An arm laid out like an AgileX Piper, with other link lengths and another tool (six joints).
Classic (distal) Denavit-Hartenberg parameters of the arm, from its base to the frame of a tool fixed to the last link. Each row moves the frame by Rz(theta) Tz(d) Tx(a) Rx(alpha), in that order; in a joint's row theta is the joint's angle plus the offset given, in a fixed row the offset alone. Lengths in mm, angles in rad.
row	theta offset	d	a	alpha
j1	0	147.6	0	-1.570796
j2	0.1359	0	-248	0
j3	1.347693	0	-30.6	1.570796
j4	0	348.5	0	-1.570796
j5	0	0	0	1.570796
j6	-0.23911	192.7	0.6	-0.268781
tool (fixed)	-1.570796	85.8	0	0
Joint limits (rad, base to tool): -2.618..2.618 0..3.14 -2.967..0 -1.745..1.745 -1.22..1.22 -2.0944..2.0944
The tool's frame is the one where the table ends.
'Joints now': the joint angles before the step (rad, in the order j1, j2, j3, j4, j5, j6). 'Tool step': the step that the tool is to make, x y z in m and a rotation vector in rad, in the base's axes. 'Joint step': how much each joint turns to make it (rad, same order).
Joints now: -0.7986 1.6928 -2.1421 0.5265 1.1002 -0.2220
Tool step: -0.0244 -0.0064 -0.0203 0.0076 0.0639 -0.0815
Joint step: 0.0001 -0.0972 0.1306 -0.1028 -0.0084 0.0593
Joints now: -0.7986 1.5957 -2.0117 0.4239 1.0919 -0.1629
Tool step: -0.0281 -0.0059 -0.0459 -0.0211 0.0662 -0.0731
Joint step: -0.0002 -0.1620 0.2806 -0.0899 -0.0957 0.0046
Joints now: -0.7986 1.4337 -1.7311 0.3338 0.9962 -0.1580
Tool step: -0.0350 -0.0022 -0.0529 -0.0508 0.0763 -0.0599
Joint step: 0.0001 -0.1701 0.2891 -0.1036 -0.1058 -0.0018
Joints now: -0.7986 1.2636 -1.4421 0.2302 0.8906 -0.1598
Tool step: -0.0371 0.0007 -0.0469 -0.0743 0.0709 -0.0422
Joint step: -0.0015 -0.1643 0.2591 -0.1092 -0.1000 0.0001
